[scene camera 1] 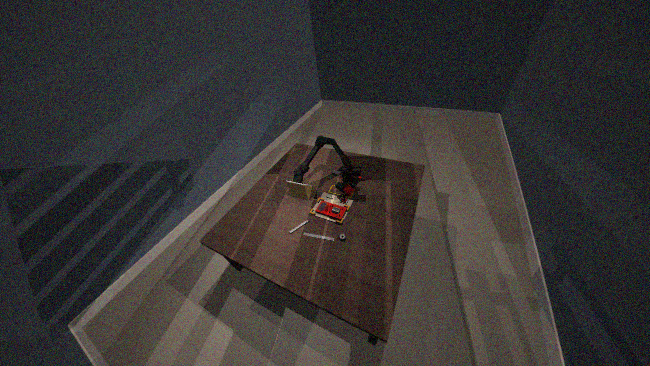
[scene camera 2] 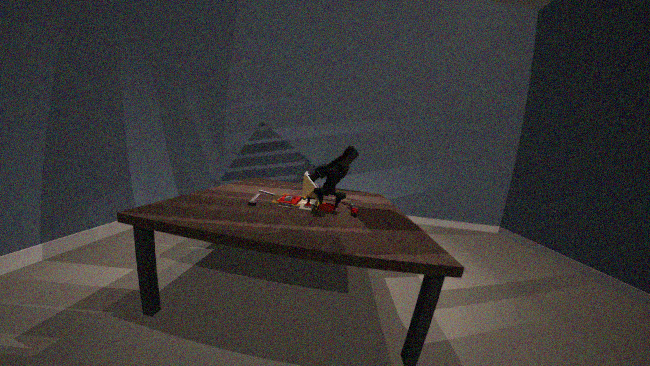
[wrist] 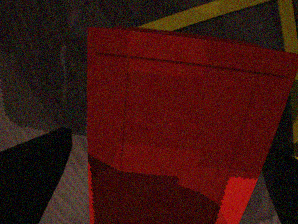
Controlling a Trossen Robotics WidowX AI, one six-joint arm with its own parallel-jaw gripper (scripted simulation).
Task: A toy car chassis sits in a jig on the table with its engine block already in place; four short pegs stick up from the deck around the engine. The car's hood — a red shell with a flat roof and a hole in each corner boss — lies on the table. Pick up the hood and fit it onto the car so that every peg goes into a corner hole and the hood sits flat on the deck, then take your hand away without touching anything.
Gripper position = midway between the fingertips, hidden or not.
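Wrist view: my gripper (wrist: 169, 147) open, holding nothing. Red hood (wrist: 175, 121) visible.
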